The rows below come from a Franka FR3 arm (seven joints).
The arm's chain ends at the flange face. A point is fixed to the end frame.
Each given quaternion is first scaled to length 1.
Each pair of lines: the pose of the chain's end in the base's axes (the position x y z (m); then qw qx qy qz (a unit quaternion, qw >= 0)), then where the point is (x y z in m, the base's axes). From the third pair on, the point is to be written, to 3 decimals.
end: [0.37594, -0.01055, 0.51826, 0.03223, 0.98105, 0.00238, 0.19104]
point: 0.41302 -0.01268 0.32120
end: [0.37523, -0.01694, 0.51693, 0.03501, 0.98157, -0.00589, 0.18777]
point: 0.41106 -0.02016 0.31966
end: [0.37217, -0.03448, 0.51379, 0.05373, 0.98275, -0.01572, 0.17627]
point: 0.403 -0.045 0.316
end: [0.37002, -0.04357, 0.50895, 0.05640, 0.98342, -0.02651, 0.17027]
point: 0.399 -0.055 0.311
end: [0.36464, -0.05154, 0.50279, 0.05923, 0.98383, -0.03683, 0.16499]
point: 0.391 -0.064 0.304
